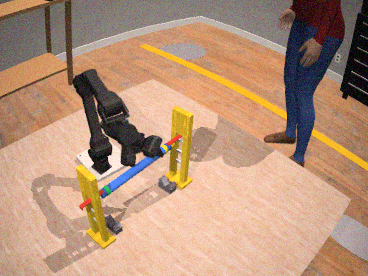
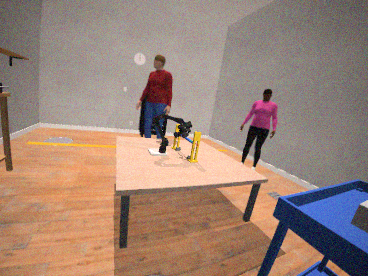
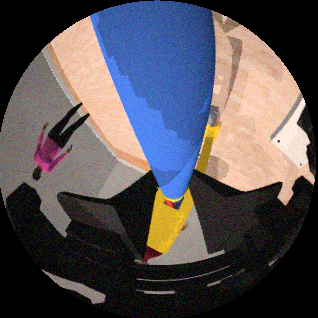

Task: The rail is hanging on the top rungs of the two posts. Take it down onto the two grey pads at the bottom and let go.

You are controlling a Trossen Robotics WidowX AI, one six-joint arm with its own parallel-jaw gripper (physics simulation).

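Seen in the pictures: gripper, fingertip midpoint: (image 1: 160, 155) (image 2: 182, 136) (image 3: 171, 172); arm's base, origin of the base link: (image 1: 101, 166) (image 2: 162, 152).
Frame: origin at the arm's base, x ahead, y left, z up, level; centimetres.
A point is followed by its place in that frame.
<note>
The rail (image 1: 131, 171) @(y -6.8, x 24.6, z 18.1 cm) (image 2: 188, 140) @(y -11.9, x 22.4, z 16.6 cm) (image 3: 160, 90) is a blue bar with red ends, a green band and a yellow band. It spans the two yellow posts, near post (image 1: 88, 181) @(y -24.6, x 26.1, z 27.2 cm) and far post (image 1: 185, 130) @(y 15.4, x 27.3, z 22.5 cm) (image 3: 167, 225) @(y 15.5, x 23.9, z 23.0 cm), with its ends at about the height of the top rungs. Whether the ends touch the rungs cannot be told. My gripper (image 1: 154, 154) @(y 5.9, x 25.1, z 16.8 cm) (image 3: 171, 172) @(y 5.9, x 25.1, z 16.8 cm) is shut on the rail, toward the yellow-banded end. One grey pad (image 1: 114, 224) @(y -17.7, x 25.4, z 1.9 cm) sits by the near post's foot, the other grey pad (image 1: 167, 184) @(y 10.2, x 25.1, z 0.5 cm) (image 3: 214, 117) @(y 9.3, x 22.3, z 2.3 cm) by the far post's foot.
The arm's white base plate (image 1: 114, 170) @(y 2.5, x 5.2, z -0.2 cm) (image 2: 156, 152) @(y -0.7, x -6.5, z 0.2 cm) (image 3: 289, 145) @(y 9.2, x 0.3, z 0.1 cm) is on the wooden table (image 1: 240, 220) @(y 14.0, x 54.7, z -1.8 cm) (image 2: 145, 175) @(y -43.6, x -31.0, z -1.8 cm). A person in red (image 1: 320, 30) (image 2: 159, 87) stands behind it, and a person in pink (image 2: 263, 115) (image 3: 47, 152) farther off. A blue cart (image 2: 320, 205) stands nearby.
</note>
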